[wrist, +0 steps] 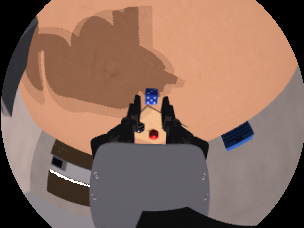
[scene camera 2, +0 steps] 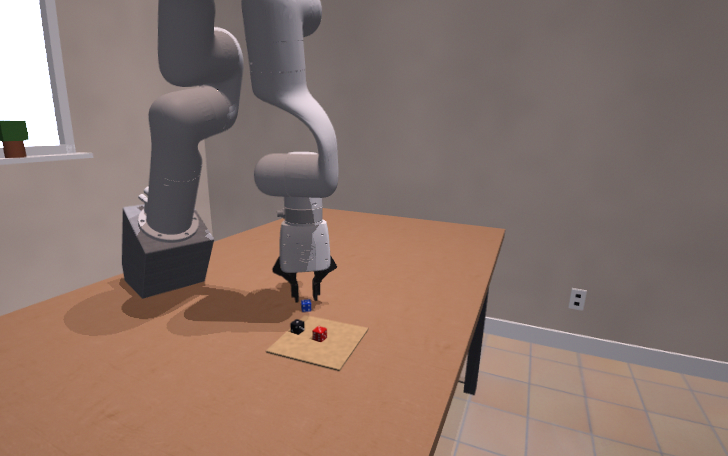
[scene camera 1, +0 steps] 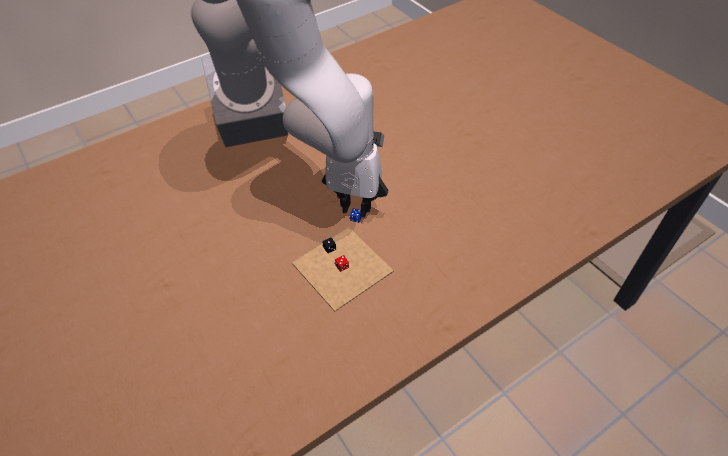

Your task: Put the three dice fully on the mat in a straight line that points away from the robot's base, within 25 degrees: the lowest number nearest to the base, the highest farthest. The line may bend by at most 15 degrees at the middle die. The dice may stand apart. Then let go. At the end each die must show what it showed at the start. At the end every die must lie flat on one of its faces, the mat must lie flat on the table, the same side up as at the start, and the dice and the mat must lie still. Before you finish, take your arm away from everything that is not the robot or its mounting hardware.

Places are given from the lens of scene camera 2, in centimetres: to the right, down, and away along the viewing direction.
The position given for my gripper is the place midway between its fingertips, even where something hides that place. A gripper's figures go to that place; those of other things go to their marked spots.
my gripper (scene camera 2: 305, 299): -12, 15, 79
tan mat (scene camera 2: 342, 339): -4, 20, 68
